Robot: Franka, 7 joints.
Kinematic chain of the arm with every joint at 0, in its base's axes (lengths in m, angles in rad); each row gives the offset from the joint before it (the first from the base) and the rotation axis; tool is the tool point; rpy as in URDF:
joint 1: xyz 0 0 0.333 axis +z
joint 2: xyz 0 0 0 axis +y
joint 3: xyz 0 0 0.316 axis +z
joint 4: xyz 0.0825 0 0 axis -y
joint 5: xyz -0.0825 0 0.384 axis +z
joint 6: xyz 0 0 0 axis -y
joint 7: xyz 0.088 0 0 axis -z
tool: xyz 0 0 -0.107 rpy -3.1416 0 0
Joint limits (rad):
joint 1: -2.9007..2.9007
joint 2: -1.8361..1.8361
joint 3: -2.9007..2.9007
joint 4: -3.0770..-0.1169
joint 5: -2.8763..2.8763
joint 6: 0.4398..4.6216
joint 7: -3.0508..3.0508
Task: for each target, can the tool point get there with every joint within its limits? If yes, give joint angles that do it. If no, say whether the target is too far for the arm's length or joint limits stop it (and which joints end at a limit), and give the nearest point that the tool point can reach.
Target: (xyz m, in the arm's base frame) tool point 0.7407 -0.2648 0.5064
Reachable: yes | joints -0.0255 1.5376 -1.7102 -0.6229 1.3555 3.4395 -0.9237
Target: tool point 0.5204 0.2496 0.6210
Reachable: yes | joints -1.7372 -1.1826 1.0671 -1.3129 -2.2646 3.8265 -1.8123
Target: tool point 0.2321 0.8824 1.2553
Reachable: no: too far | nearest point 0.1535 0.5835 0.9429 | short by 0.439 m
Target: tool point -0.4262 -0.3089 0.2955
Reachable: yes | joints -0.8694 -1.4114 -1.7272 -2.3569 2.2342 2.0869 -2.4158
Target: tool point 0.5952 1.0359 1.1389
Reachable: no: too far | nearest point 0.3543 0.6167 0.8127 | short by 0.583 m
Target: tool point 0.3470 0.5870 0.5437
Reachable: yes | joints -0.0559 0.9632 1.6024 -1.6037 -1.4327 2.2682 -0.4515
